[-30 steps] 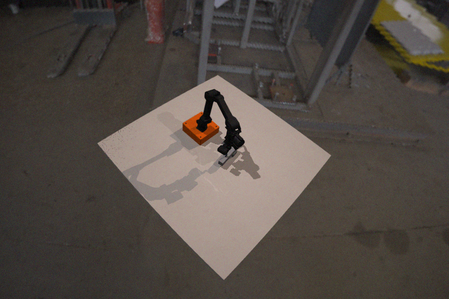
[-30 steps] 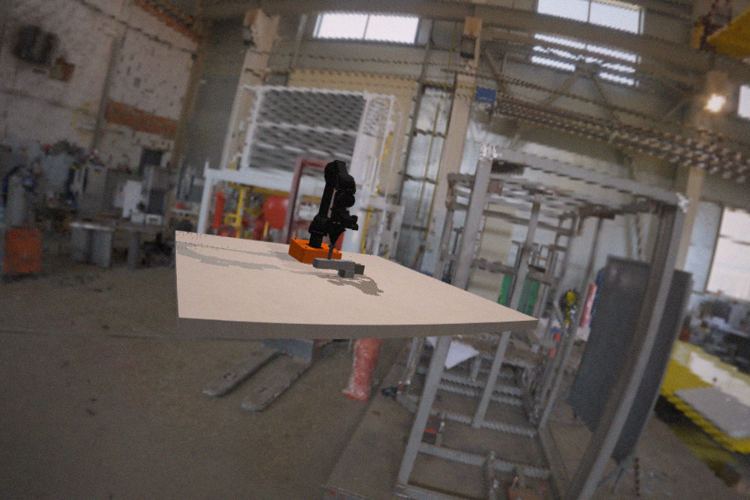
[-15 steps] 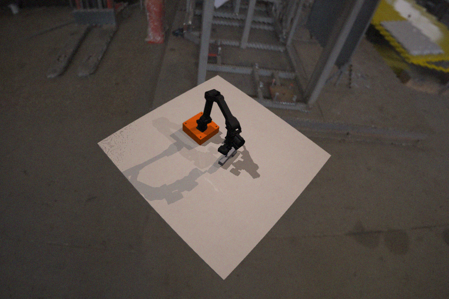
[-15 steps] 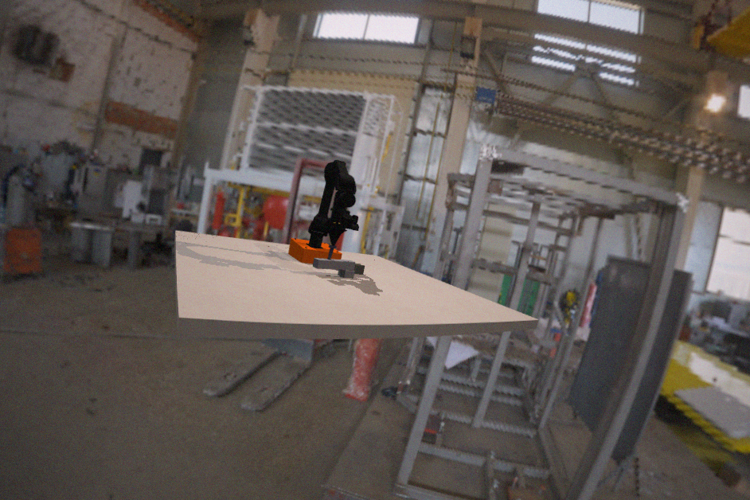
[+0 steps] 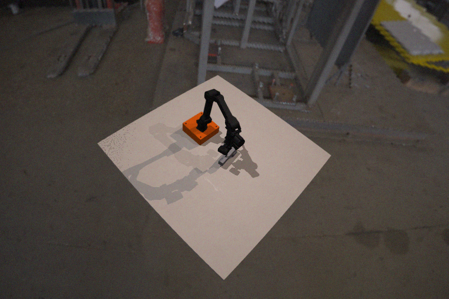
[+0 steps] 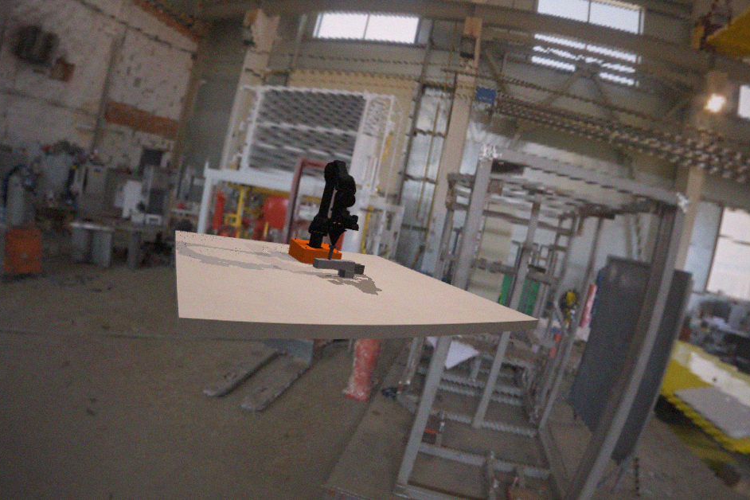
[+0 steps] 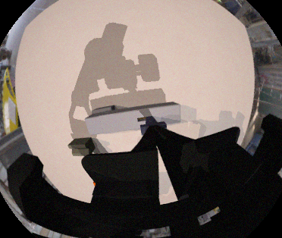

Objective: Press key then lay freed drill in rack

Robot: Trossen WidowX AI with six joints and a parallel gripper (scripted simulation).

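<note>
My gripper tip is 1 cm past the drill, 5 cm to the right of it and 8 cm above it. Round my gripper tip: dark key 3 cm below.
</note>
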